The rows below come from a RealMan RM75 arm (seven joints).
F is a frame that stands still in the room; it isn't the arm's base.
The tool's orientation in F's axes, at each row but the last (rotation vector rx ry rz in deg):
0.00, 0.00, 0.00
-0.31, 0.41, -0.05
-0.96, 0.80, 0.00
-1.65, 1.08, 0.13
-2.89, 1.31, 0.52
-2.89, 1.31, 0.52
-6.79, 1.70, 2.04
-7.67, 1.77, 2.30
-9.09, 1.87, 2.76
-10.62, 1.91, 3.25
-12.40, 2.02, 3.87
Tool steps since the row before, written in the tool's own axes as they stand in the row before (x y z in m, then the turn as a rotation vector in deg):
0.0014, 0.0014, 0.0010, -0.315, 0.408, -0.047
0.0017, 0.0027, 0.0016, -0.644, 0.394, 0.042
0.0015, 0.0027, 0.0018, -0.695, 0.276, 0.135
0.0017, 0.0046, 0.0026, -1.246, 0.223, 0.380
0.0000, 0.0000, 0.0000, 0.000, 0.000, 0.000
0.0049, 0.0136, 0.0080, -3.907, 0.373, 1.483
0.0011, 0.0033, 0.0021, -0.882, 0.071, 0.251
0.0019, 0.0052, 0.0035, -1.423, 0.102, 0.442
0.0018, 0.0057, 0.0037, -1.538, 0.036, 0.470
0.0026, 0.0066, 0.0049, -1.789, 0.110, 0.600
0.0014, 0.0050, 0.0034, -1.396, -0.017, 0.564
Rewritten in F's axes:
0.0014, 0.0014, 0.0010, -0.315, 0.408, -0.047
0.0017, 0.0027, 0.0016, -0.643, 0.395, 0.044
0.0015, 0.0027, 0.0017, -0.693, 0.278, 0.140
0.0017, 0.0047, 0.0024, -1.239, 0.231, 0.397
0.0000, 0.0000, 0.0000, 0.000, 0.000, 0.000
0.0049, 0.0140, 0.0072, -3.876, 0.414, 1.552
0.0010, 0.0036, 0.0017, -0.877, 0.070, 0.269
0.0018, 0.0057, 0.0027, -1.413, 0.106, 0.472
0.0016, 0.0063, 0.0027, -1.524, 0.040, 0.514
0.0023, 0.0075, 0.0035, -1.775, 0.124, 0.638
0.0011, 0.0057, 0.0022, -1.375, 0.017, 0.613

